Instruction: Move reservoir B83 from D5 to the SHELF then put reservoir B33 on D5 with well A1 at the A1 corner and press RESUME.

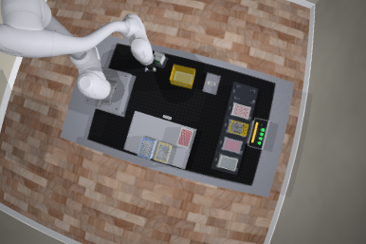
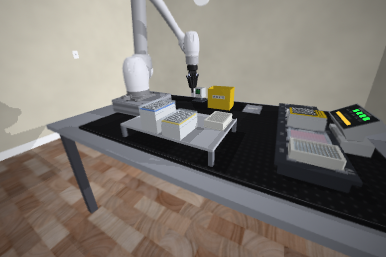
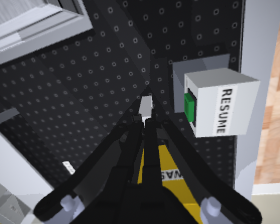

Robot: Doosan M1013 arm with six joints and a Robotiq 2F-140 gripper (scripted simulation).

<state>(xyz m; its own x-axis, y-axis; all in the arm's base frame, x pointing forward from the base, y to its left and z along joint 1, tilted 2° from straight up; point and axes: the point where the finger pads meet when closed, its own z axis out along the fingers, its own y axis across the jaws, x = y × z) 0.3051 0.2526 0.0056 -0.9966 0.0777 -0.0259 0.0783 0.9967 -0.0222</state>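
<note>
Right now the key post is 7 cm to the left of my hand and 2 cm below it. Round my hand: grey nest 43 cm ahead, 4 cm to the left, 8 cm below; shelf 20 cm ahead, 46 cm to the right, 3 cm below; yellow box 22 cm ahead, 1 cm to the left, 4 cm below.
</note>
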